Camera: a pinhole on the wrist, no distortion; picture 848 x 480 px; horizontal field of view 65.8 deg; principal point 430.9 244.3 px. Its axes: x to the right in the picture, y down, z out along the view. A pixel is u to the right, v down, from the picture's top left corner.
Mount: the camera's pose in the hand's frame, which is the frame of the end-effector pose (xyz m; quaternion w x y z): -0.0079 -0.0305 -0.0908 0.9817 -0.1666 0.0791 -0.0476
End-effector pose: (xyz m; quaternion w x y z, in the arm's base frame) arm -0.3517 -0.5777 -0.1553 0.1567 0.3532 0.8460 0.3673
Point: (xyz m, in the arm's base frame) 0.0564 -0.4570 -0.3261
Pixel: 47 211
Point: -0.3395 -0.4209 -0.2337
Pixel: 616 196
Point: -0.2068 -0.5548 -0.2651
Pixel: 109 73
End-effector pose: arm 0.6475 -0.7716 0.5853 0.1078 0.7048 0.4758 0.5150
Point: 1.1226 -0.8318 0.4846
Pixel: 195 330
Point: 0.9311 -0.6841 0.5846
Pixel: 452 279
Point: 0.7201 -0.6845 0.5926
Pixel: 612 156
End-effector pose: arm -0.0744 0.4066 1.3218 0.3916 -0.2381 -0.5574 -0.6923
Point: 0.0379 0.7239 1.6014
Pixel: 397 367
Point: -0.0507 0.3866 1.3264
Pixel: 328 459
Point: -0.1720 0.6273 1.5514
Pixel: 620 168
